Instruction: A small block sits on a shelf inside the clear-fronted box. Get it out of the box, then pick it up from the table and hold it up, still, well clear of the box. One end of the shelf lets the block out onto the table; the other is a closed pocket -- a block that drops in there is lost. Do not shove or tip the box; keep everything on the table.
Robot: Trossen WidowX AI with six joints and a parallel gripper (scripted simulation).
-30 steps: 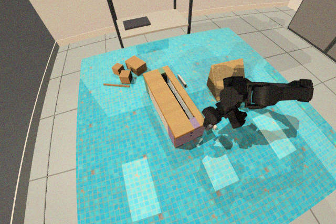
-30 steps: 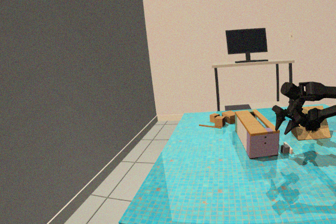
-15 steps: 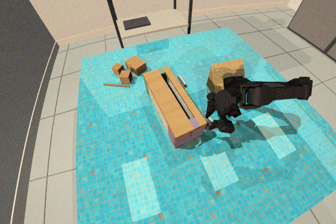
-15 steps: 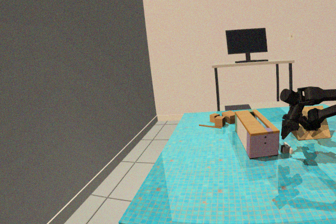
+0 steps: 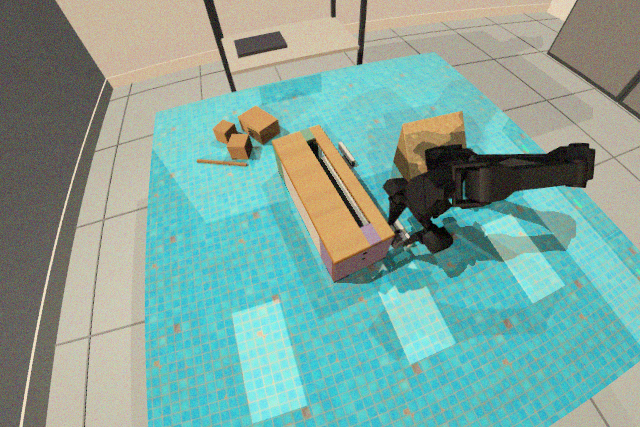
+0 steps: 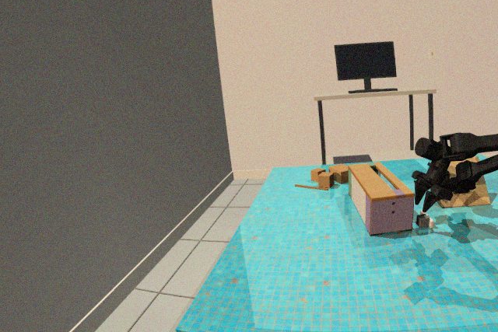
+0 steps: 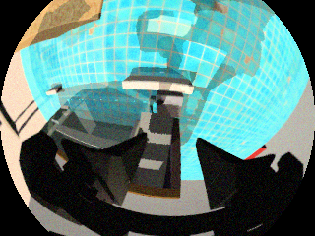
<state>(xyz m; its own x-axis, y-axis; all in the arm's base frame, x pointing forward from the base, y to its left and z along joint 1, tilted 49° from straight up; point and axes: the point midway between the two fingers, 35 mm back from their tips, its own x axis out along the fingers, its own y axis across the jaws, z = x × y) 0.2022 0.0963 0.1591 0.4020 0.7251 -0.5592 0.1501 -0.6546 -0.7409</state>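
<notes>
My gripper tip is 50 mm above the small grey block, 20 mm past it and 10 mm to the left of it. The rest, counted from my gripper tip: thin stick 430 mm to the right, 400 mm ahead, 60 mm below; then long tan box 160 mm to the right, 90 mm ahead.
</notes>
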